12 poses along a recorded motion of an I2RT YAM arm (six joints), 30 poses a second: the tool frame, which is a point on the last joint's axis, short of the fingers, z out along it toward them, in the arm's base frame.
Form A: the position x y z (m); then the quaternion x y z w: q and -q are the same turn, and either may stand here.
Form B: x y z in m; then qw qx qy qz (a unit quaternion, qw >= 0). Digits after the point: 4 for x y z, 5 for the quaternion.
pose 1, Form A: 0.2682 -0.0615 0.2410 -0.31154 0.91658 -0.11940 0.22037
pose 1, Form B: 0.2682 -0.0615 0.2410 0.22037 -0.31154 0.91658 -0.11940
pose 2, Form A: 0.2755 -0.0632 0.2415 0.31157 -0.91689 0.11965 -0.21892
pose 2, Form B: 0.2755 -0.0632 0.2415 0.21892 -0.31157 0.91689 -0.11965
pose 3, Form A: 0.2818 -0.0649 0.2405 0.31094 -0.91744 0.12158 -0.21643
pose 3, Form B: 0.2818 -0.0649 0.2405 0.21643 -0.31094 0.91744 -0.12158
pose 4, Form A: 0.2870 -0.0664 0.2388 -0.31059 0.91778 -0.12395 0.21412
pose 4, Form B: 0.2870 -0.0664 0.2388 0.21412 -0.31059 0.91778 -0.12395
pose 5, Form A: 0.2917 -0.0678 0.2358 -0.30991 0.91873 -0.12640 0.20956
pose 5, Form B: 0.2917 -0.0678 0.2358 0.20956 -0.30991 0.91873 -0.12640
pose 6, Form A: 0.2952 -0.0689 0.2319 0.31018 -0.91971 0.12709 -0.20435
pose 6, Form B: 0.2952 -0.0689 0.2319 0.20435 -0.31018 0.91971 -0.12709
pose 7, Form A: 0.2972 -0.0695 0.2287 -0.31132 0.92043 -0.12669 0.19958
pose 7, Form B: 0.2972 -0.0695 0.2287 0.19958 -0.31132 0.92043 -0.12669
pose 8, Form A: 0.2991 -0.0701 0.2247 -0.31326 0.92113 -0.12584 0.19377
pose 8, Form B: 0.2991 -0.0701 0.2247 0.19377 -0.31326 0.92113 -0.12584
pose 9, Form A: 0.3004 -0.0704 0.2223 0.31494 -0.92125 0.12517 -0.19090
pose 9, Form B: 0.3004 -0.0704 0.2223 0.19090 -0.31494 0.92125 -0.12517
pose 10, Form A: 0.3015 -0.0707 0.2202 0.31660 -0.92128 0.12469 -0.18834
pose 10, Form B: 0.3015 -0.0707 0.2202 0.18834 -0.31660 0.92128 -0.12469
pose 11, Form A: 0.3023 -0.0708 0.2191 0.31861 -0.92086 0.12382 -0.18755
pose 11, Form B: 0.3023 -0.0708 0.2191 0.18755 -0.31861 0.92086 -0.12382
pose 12, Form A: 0.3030 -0.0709 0.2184 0.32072 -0.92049 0.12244 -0.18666
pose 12, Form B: 0.3030 -0.0709 0.2184 0.18666 -0.32072 0.92049 -0.12244
